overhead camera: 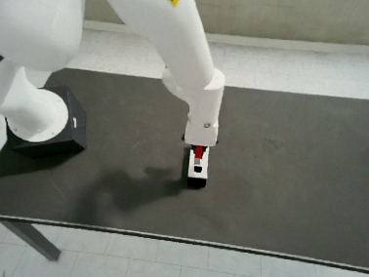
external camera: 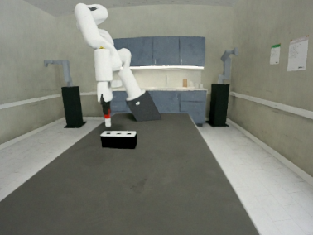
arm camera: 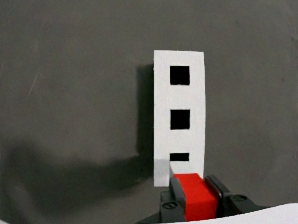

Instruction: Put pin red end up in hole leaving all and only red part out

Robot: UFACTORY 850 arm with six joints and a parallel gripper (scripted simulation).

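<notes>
The block is 17 cm below my hand, 6 cm to the left of it and 1 cm ahead of it. Round my hand: pin (1 cm below).
</notes>
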